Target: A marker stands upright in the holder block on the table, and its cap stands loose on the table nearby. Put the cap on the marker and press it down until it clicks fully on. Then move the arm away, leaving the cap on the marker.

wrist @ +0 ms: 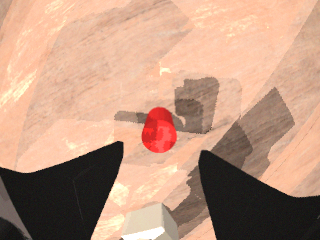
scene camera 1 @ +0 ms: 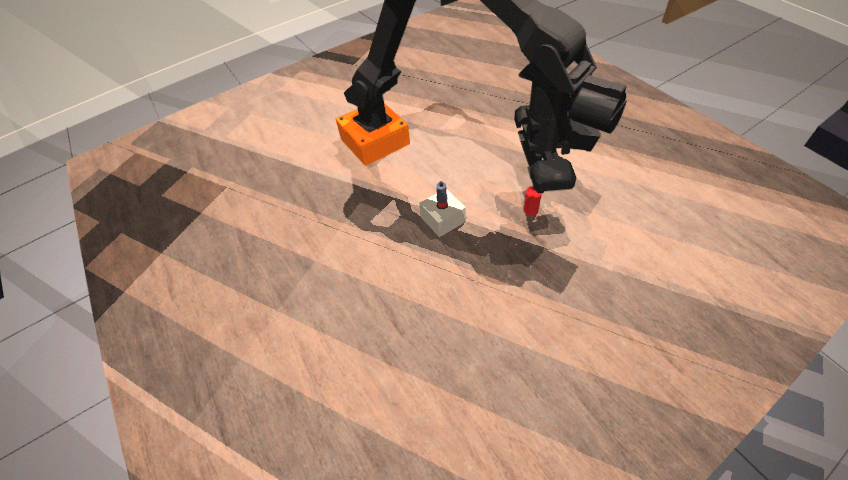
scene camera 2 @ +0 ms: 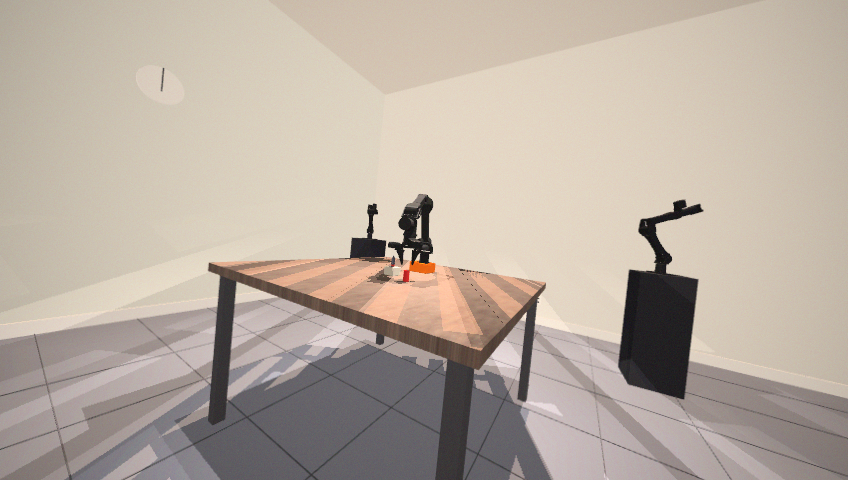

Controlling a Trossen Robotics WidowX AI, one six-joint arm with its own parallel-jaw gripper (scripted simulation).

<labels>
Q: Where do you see a red cap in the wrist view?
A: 159, 135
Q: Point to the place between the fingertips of my gripper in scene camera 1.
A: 536, 182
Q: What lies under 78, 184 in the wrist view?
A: My gripper.
</labels>
